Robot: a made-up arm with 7 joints.
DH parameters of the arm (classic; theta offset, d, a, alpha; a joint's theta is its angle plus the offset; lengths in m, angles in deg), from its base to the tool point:
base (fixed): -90 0.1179 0 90
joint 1: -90 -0.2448 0.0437 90
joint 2: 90 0.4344 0.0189 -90
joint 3: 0 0.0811 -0.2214 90
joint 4: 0 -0.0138 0.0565 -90
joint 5: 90 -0.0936 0.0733 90
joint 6: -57.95 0 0.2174 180
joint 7: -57.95 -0.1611 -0.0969 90
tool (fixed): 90 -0.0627 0 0
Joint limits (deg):
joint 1: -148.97..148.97
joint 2: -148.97..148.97
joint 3: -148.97..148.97
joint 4: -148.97..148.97
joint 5: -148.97..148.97
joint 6: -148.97..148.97
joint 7: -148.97..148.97
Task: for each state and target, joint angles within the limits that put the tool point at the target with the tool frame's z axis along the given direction. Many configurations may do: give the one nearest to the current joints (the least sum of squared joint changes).
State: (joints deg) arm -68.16 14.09 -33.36 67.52 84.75 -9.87 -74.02
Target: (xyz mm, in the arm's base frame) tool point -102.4 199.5 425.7 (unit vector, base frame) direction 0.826 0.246 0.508
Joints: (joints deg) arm -48.44 41.60 -66.20 51.60 45.30 8.07 -71.25
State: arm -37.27 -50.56 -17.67 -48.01 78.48 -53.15 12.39
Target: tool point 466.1 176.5 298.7 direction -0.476 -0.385 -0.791
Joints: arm -61.47 -66.46 -49.34 -47.27 41.62 -59.65 35.86
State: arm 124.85 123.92 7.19 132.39 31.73 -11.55 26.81
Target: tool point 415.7 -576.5 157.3 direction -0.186 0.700 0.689
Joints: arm 134.13 130.82 0.94 133.10 3.10 -19.50 60.66
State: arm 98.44 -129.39 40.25 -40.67 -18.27 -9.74 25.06
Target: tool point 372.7 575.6 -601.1 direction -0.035 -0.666 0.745
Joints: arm 63.08 -114.31 67.13 -76.74 -27.44 -10.07 1.18
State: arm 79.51 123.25 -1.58 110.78 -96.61 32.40 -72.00
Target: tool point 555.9 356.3 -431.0 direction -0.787 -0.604 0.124
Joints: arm 69.69 85.14 9.55 105.43 -119.77 5.81 -47.25
